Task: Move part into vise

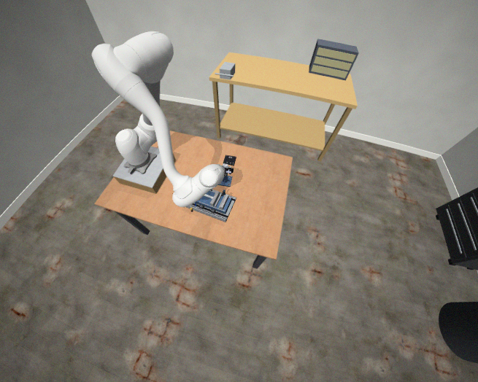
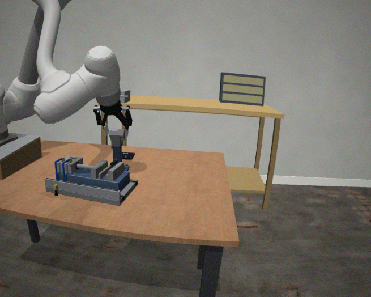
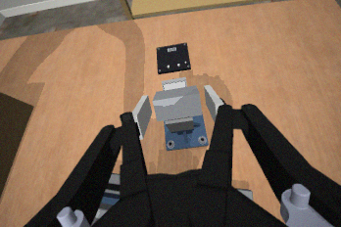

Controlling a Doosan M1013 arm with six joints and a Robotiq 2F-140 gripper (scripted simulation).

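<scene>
The part is 1 cm to the left of my hand and 3 cm below it. From my hand the other things lie so: work stop 4 cm ahead, 14 cm to the right, 9 cm below; then V-block base 1 cm behind, 2 cm to the left, 18 cm below; then V-block post 1 cm behind, 2 cm to the left, 12 cm below.
</scene>
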